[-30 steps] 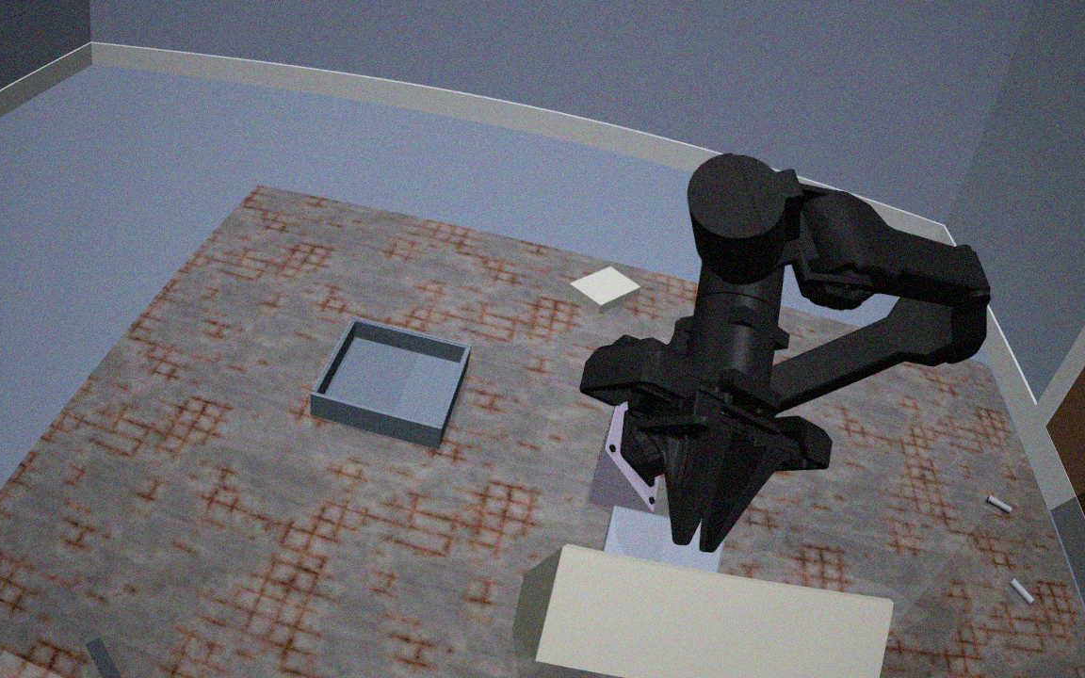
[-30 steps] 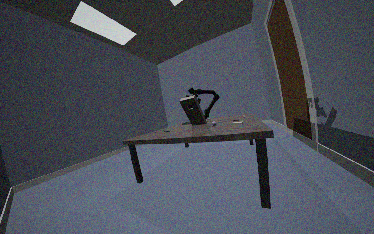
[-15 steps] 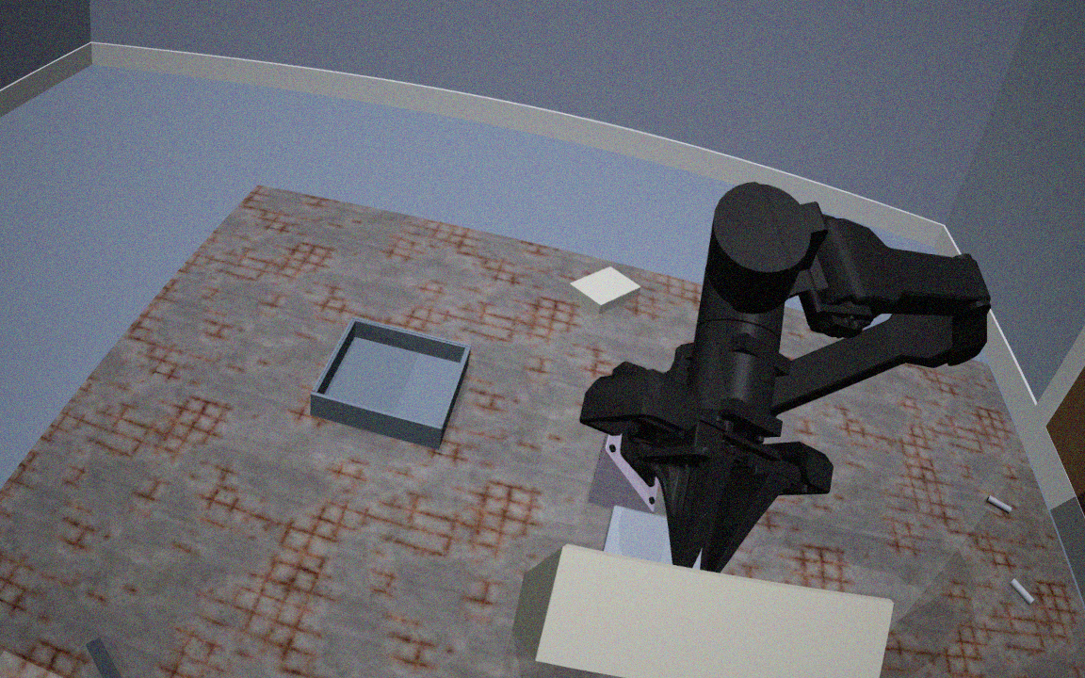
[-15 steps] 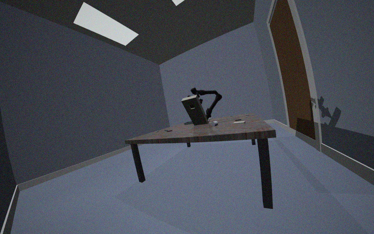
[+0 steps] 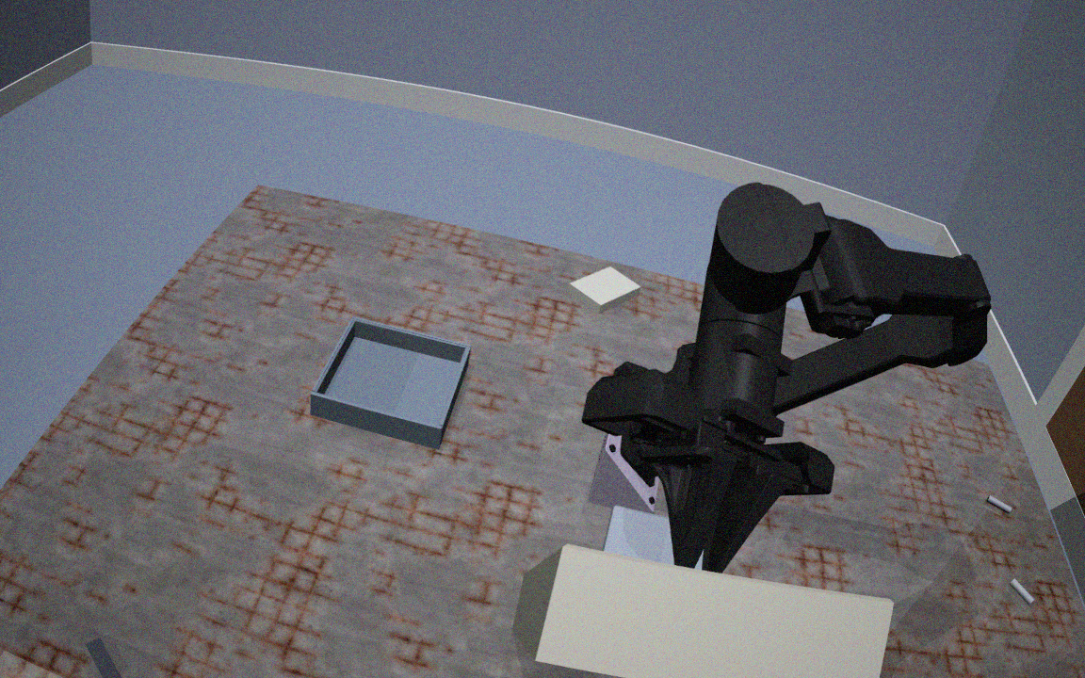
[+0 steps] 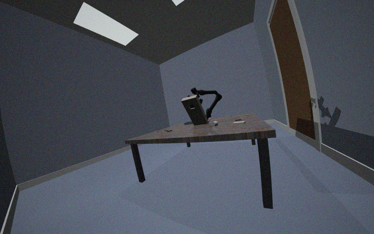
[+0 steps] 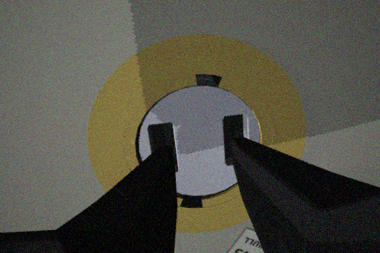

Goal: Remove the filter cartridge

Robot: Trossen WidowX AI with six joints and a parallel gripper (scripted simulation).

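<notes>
Now: the round filter cartridge 2 cm ahead of my gripper tip and 1 cm below it. Also, from my gripper tip: tray (40 cm behind, 28 cm to the right, 26 cm below); cream service panel (9 cm below, 3 cm behind).
</notes>
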